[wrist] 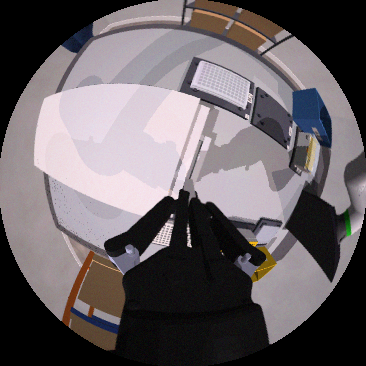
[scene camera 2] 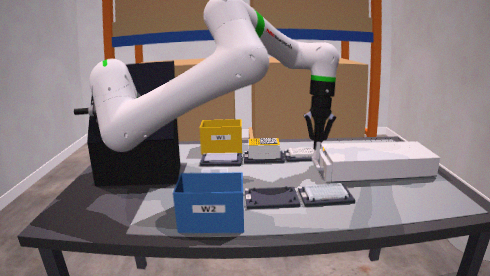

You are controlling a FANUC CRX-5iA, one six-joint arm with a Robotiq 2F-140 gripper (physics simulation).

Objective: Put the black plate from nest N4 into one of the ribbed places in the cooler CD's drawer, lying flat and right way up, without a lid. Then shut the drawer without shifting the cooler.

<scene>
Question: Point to a white cooler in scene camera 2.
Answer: At 351,162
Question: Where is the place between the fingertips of my gripper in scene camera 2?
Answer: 316,157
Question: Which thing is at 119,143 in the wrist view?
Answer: A white cooler.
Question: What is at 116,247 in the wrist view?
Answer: My gripper.
</scene>
